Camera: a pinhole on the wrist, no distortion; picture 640 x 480 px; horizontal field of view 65.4 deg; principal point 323.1 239.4 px. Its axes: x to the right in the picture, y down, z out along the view. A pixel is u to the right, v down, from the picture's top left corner.
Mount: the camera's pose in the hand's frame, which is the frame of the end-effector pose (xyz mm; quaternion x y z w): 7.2 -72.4 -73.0 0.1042 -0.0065 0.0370 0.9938
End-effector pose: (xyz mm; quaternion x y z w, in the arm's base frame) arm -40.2 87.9 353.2 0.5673 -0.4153 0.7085 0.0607
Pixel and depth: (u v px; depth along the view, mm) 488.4 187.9 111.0
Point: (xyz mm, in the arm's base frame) 27.9 115.9 445.4
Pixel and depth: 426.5 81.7 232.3
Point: 149.8 95.2 503.8
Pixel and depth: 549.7 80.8 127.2
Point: 44.4 119.8 480.8
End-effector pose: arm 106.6 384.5 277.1 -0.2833 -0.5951 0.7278 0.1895
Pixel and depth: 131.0 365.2 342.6
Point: 27.4 107.8 405.2
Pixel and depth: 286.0 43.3 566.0
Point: -179.1 132.6 737.3
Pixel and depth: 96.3 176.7 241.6
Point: 75.9 240.1 472.3
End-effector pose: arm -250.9 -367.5 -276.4 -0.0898 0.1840 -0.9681 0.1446
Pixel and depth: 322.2 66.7 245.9
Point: -279.0 -236.8 -58.7
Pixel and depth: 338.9 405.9 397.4
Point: -186.3 -461.5 48.5
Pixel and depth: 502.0 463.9 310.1
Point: -289.6 -493.8 -26.9
